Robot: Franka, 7 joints.
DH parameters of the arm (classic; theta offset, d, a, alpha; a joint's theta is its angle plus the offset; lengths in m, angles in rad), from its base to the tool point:
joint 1: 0 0.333 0 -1.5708
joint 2: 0 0 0 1.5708
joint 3: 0 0.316 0.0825 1.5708
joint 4: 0 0 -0.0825 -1.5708
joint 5: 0 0.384 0 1.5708
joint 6: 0 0 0.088 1.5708
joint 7: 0 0.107 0 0
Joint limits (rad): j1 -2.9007..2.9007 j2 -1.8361..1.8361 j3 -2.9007..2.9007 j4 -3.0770..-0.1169 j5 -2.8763..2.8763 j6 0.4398..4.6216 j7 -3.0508..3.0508
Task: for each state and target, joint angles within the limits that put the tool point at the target. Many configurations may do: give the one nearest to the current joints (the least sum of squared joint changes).
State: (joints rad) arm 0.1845 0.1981 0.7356 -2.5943 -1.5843 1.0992 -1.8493
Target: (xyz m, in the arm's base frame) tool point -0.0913 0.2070 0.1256
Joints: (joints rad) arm 0.7581 0.7056 1.2646 -2.9092 -1.5170 1.4147 -1.8493
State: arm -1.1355 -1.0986 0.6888 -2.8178 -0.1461 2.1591 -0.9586
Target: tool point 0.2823 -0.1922 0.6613
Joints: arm -1.3055 -0.9857 0.4962 -2.4220 -0.1577 2.3024 -0.9586
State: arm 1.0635 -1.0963 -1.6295 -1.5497 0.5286 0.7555 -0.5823
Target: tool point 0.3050 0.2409 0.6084
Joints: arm 1.7647 -0.4721 -1.0631 -1.8922 0.6123 0.9038 -0.5823
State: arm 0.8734 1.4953 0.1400 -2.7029 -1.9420 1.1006 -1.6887
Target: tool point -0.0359 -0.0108 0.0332
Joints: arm 0.8285 1.4461 0.5200 -3.0039 -1.9032 1.0459 -1.6887
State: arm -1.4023 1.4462 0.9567 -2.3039 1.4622 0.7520 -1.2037
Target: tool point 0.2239 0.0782 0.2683
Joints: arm -1.2985 1.4620 0.7728 -2.8620 1.1708 0.7094 -1.2037
